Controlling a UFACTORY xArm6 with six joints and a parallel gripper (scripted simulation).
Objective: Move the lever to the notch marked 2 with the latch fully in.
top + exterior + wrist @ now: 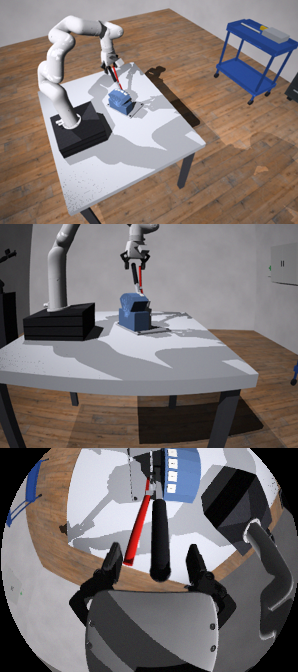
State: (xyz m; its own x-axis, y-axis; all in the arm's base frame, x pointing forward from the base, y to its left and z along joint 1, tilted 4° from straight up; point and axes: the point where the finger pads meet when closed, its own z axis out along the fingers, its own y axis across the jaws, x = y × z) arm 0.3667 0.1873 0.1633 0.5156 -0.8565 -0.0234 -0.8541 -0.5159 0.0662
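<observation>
My hand is 11 cm above the red bar, 4 cm short of it and 3 cm to the left of it.
</observation>
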